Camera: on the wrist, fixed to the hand. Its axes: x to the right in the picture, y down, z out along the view.
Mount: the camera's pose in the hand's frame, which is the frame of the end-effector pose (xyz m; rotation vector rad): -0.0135 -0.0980 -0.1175 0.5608 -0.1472 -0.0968
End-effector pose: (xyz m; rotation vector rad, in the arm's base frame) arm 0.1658 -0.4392 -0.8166 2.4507 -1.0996 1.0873
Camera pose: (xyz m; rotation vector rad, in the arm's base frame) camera 0.1680 -0.3076 -0.7374 -2.5698 0.6594 -1.1475
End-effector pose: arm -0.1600 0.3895 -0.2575 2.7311 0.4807 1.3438
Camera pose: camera -0.2841 0.4688 -0.2137 -2.4823 -0.8735 -0.8696
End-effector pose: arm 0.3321 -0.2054 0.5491 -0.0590 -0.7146 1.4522
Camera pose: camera 0.4747 -0.1885 0.4945 0.5122 -0.3996 1.5268
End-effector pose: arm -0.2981 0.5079 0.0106 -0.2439 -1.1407 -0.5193
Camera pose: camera -0.2584 0.3758 -0.0569 0.2640 -1.3992 -0.2511
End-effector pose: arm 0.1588 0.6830 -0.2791 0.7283 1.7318 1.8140
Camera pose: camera 0.0874 0.5936 -0.3816 0.9454 2.1502 1.1753
